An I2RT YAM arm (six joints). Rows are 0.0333 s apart.
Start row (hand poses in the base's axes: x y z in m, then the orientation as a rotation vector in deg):
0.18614, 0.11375, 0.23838, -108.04, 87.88, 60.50
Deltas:
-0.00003, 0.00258, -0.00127, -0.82, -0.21, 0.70
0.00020, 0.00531, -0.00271, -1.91, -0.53, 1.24
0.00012, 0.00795, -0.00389, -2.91, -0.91, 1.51
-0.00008, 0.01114, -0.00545, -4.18, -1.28, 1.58
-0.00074, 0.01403, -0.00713, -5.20, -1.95, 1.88
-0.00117, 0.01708, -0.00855, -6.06, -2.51, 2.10
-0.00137, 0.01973, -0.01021, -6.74, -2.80, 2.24
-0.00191, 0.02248, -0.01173, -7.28, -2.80, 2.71
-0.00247, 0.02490, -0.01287, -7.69, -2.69, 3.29
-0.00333, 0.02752, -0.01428, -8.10, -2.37, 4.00
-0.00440, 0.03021, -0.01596, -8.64, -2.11, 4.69
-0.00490, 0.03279, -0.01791, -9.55, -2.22, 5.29
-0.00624, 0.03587, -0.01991, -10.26, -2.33, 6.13
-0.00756, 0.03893, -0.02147, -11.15, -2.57, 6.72
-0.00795, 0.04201, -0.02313, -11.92, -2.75, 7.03
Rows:
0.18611, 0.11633, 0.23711, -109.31, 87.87, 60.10
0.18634, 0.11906, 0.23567, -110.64, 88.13, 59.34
0.18626, 0.12170, 0.23449, -111.66, 88.49, 58.44
0.18606, 0.12489, 0.23293, -112.66, 89.24, 57.29
0.18540, 0.12778, 0.23125, -113.78, 89.41, 56.05
0.18497, 0.13083, 0.22983, -114.69, 89.59, 54.99
0.18477, 0.13348, 0.22817, -115.33, 89.84, 54.30
0.18423, 0.13623, 0.22665, -116.15, 89.88, 54.15
0.18367, 0.13865, 0.22551, -116.96, 89.79, 54.26
0.18281, 0.14127, 0.22410, -117.85, 89.72, 54.66
0.18174, 0.14396, 0.22242, -118.83, 89.72, 54.90
0.18124, 0.14654, 0.22047, -120.04, 89.87, 54.43
0.17990, 0.14962, 0.21847, -121.35, 89.65, 54.20
0.17858, 0.15268, 0.21691, -122.57, 89.69, 53.58
0.17819, 0.15576, 0.21525, -123.42, 89.92, 52.99

